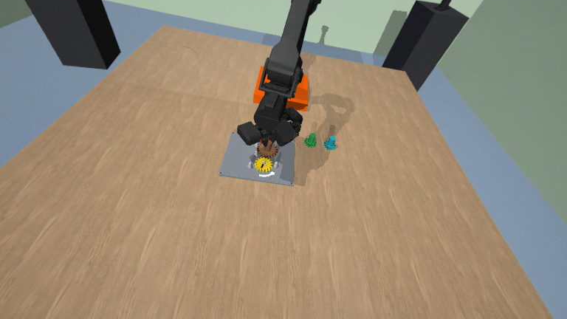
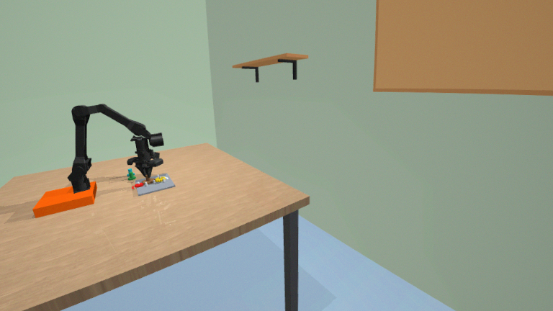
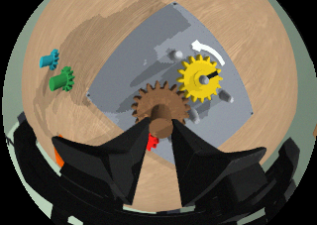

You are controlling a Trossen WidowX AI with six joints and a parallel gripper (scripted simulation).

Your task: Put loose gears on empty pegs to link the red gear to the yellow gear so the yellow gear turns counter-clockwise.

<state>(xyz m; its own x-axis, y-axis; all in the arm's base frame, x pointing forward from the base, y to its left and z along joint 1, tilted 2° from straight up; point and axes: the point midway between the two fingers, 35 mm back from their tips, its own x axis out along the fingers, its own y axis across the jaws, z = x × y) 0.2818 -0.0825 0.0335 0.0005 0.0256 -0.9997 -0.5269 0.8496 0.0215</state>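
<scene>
Right now my gripper tip is 10 mm above the brown gear. Also, from my gripper tip: yellow gear: 60 mm ahead, 20 mm below, 10 mm to the right; then red gear: 50 mm behind, 20 mm below, 10 mm to the right; then white arrow: 90 mm ahead, 30 mm below.
</scene>
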